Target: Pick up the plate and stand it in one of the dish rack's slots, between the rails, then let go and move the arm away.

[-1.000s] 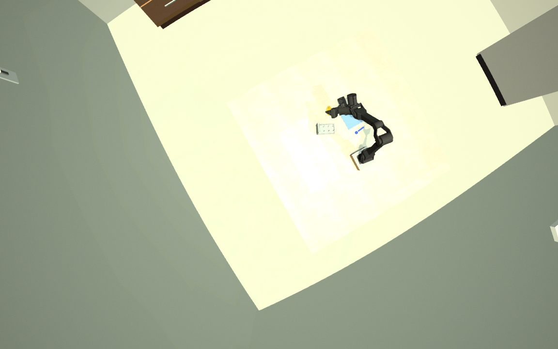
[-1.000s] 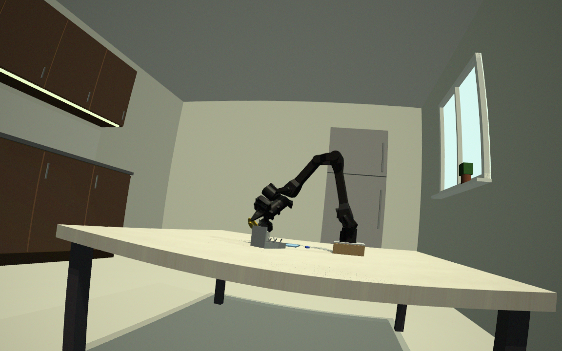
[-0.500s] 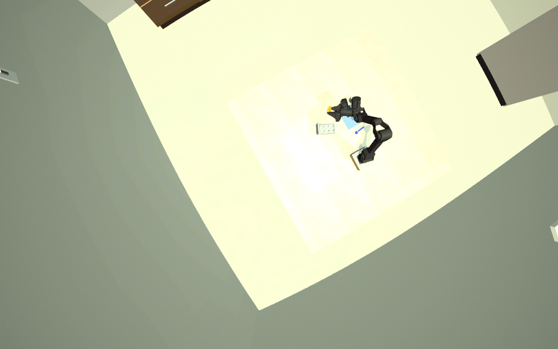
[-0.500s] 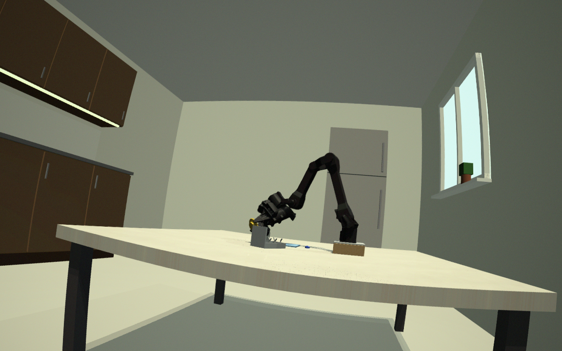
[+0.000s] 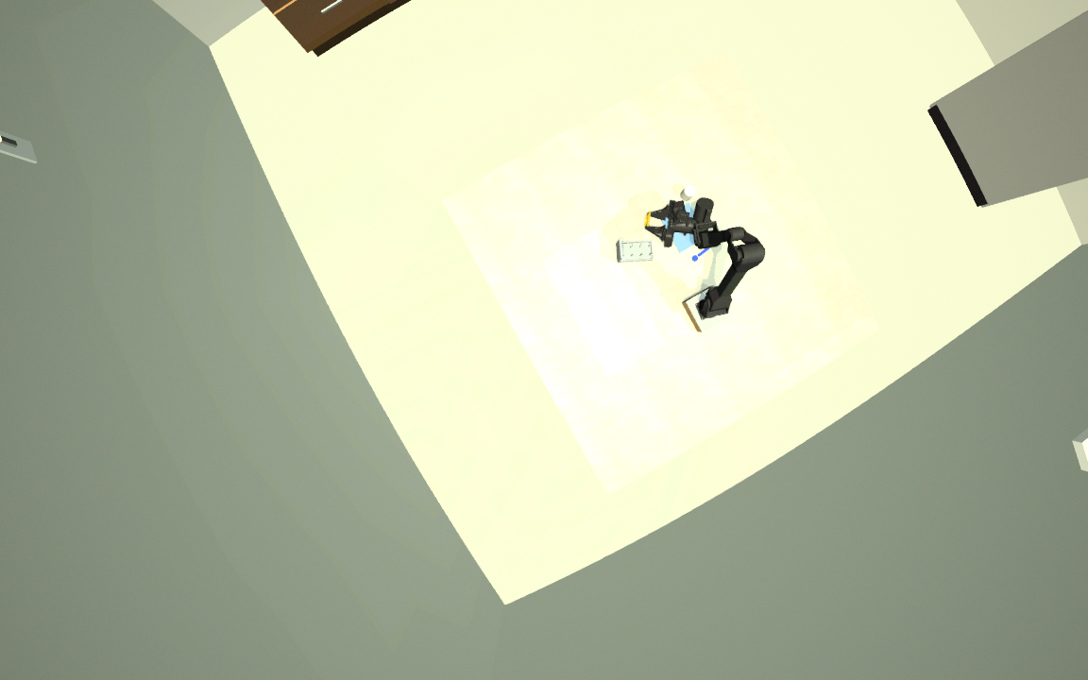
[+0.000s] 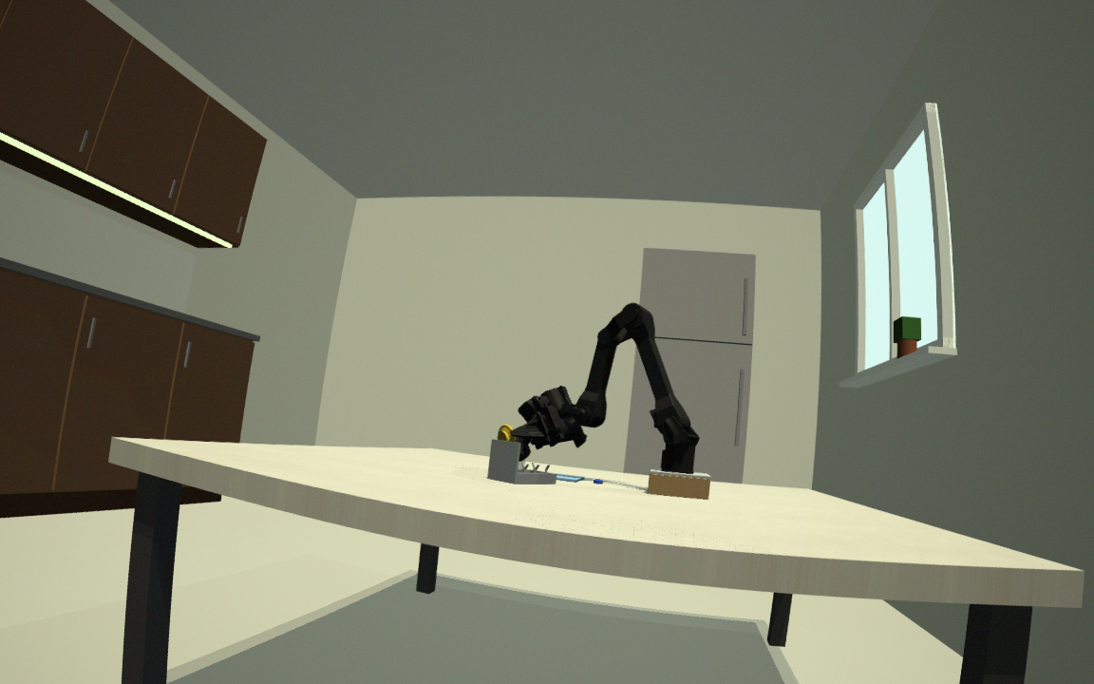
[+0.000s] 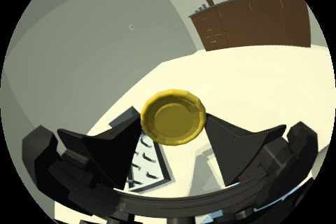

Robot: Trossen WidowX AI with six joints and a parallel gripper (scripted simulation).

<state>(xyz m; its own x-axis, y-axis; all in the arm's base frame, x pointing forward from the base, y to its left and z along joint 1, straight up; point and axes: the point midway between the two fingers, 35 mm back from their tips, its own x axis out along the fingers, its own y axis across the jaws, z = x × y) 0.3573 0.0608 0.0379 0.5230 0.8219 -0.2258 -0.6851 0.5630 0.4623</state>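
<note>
My gripper tip is 8 cm past the grey dish rack, 6 cm to the right of it and 6 cm above it. Also, from my gripper tip: white cup (5 cm ahead, 21 cm to the right, 5 cm below); then yellow plate (1 cm to the right); then light blue mat (7 cm behind, 15 cm to the right, 8 cm below).
</note>
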